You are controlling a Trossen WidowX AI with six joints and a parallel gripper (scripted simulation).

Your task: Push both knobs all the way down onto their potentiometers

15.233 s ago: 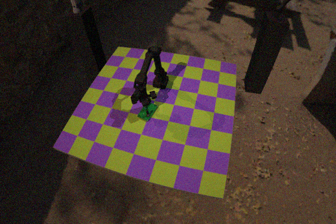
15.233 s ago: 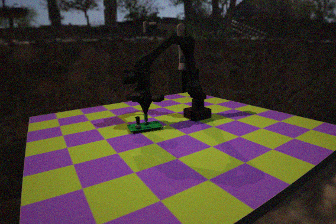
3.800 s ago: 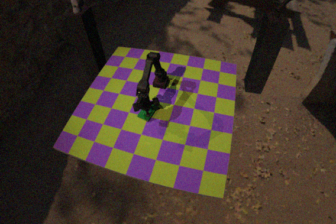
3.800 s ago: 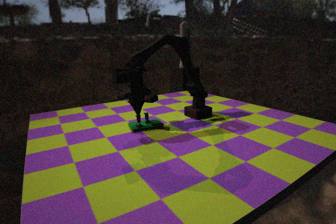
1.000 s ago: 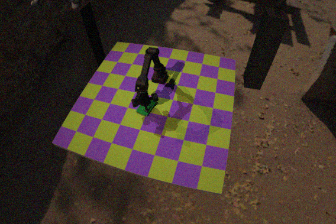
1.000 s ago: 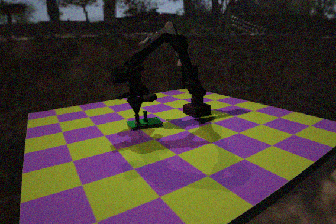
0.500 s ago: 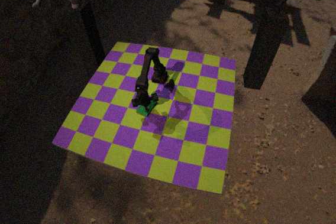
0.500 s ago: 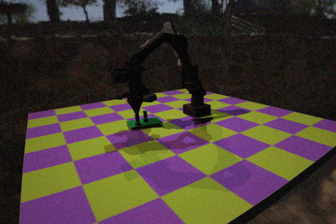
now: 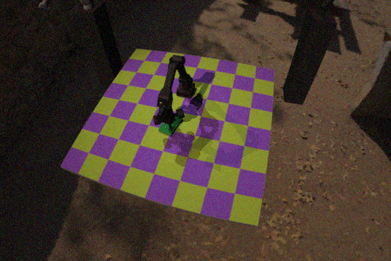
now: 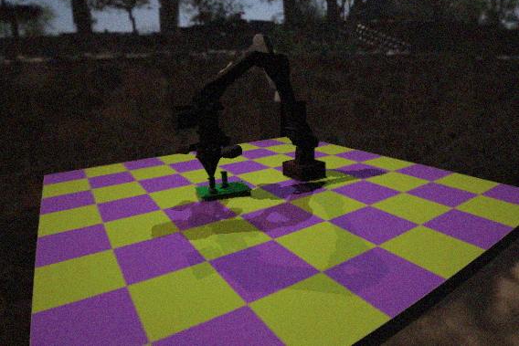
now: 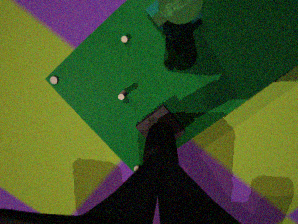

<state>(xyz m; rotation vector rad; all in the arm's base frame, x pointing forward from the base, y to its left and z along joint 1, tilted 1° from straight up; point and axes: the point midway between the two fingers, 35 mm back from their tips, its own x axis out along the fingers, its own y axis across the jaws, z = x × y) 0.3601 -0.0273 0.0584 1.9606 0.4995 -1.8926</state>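
The dark knob is 1 cm below my gripper tip. Also, from my gripper tip: green knob 6 cm behind, 4 cm to the right, 2 cm below.
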